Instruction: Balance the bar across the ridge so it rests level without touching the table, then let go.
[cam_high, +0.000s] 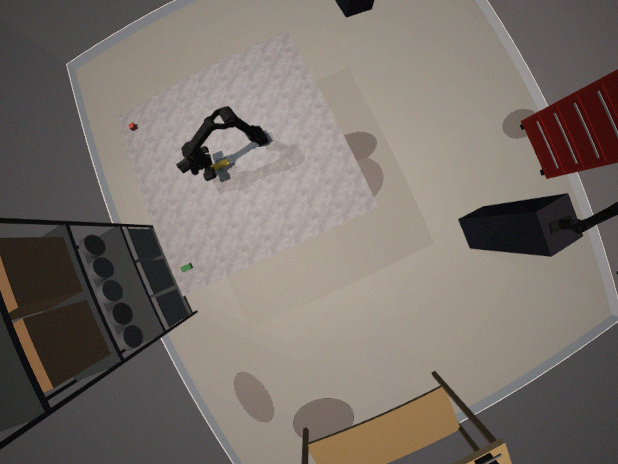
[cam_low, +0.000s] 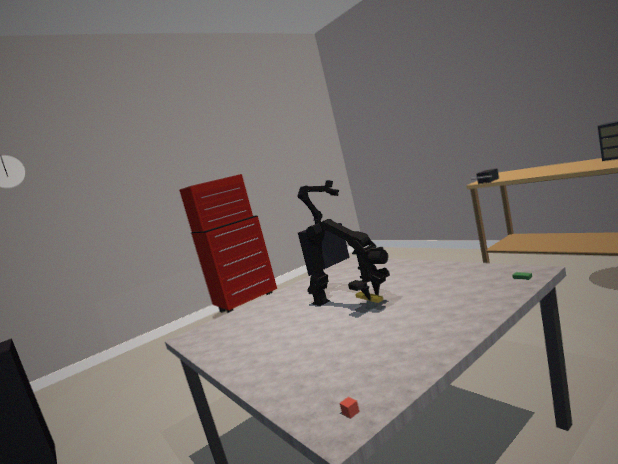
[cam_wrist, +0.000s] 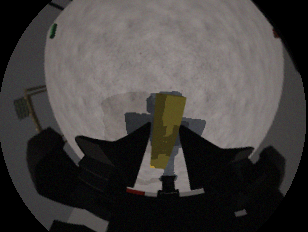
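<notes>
The yellow bar is 3 cm behind my gripper tip. The rest, counted from my gripper tip: small red cube (41 cm ahead, 54 cm to the right, 3 cm below); small green block (41 cm ahead, 46 cm to the left, 4 cm below).
</notes>
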